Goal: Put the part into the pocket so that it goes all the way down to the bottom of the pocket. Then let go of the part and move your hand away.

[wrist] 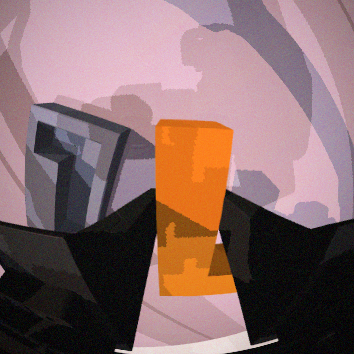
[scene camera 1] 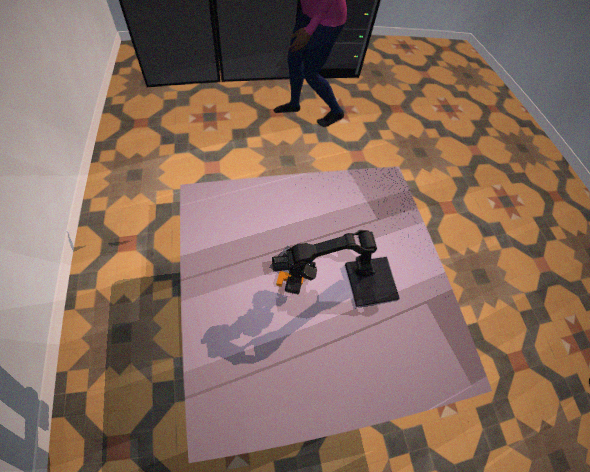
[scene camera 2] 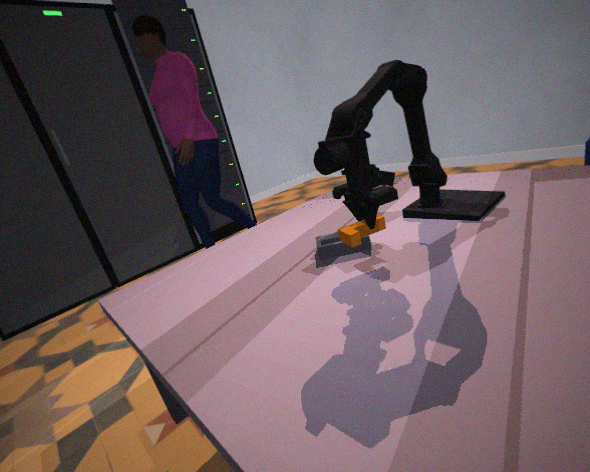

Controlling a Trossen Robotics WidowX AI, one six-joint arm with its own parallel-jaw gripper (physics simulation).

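Places are measured from the arm's base along level axes (x right, y ahead, z up), in centimetres.
Pixels of known places: gripper, fingertip midpoint: (wrist: 186, 195) (scene camera 1: 294, 279) (scene camera 2: 368, 227); arm's base, link origin: (scene camera 1: 362, 271) (scene camera 2: 430, 203).
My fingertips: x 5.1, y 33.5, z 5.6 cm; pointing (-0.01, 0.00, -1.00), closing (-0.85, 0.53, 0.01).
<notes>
For each thing: its middle in the pictures, then the offset to it from my fingertips. Level surfaces: height alone.
- orange L-shaped part, body centre: (wrist: 210, 222) (scene camera 2: 365, 230) (scene camera 1: 290, 281) dx -0.3, dy +2.2, dz +0.2 cm
- grey block with the L-shaped pocket, body centre: (wrist: 66, 183) (scene camera 2: 342, 242) dx +10.7, dy -4.4, dz -6.2 cm
- pinkish table top, surface height: dz -8.0 cm
The orange L-shaped part (scene camera 1: 282, 278) (scene camera 2: 352, 236) (wrist: 187, 170) is held off the table by my gripper (scene camera 2: 369, 222) (wrist: 186, 195), which is shut on its long bar. In the wrist view the bar runs up and down, with its short foot at the lower right, partly behind the right finger. The grey block with the L-shaped pocket (scene camera 2: 336, 255) (wrist: 42, 187) stands on the table to the left in the wrist view, slightly turned relative to the part. Its recess has its short leg at the upper left; its lower end is hidden by the left finger. Part and block are apart.
The pinkish table top (scene camera 1: 240, 415) (scene camera 2: 250, 350) carries the arm's black base plate (scene camera 1: 375, 287) (scene camera 2: 450, 205) and broad shadows. A person in a pink top (scene camera 1: 325, 12) (scene camera 2: 175, 95) stands beyond the table by dark cabinets (scene camera 1: 170, 40) (scene camera 2: 60, 150).
</notes>
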